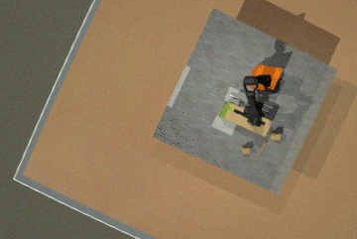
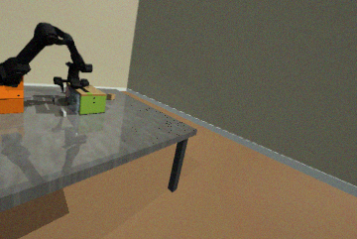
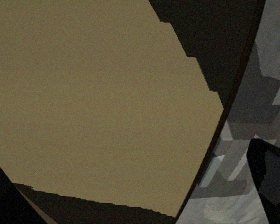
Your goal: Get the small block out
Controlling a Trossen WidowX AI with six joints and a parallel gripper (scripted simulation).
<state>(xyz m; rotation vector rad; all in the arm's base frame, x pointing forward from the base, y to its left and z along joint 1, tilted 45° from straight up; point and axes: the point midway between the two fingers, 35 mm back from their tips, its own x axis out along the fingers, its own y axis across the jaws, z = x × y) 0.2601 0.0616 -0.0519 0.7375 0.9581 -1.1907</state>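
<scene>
The box lies 4 cm ahead of my gripper tip, 3 cm to the right of it and 2 cm below it.
</scene>
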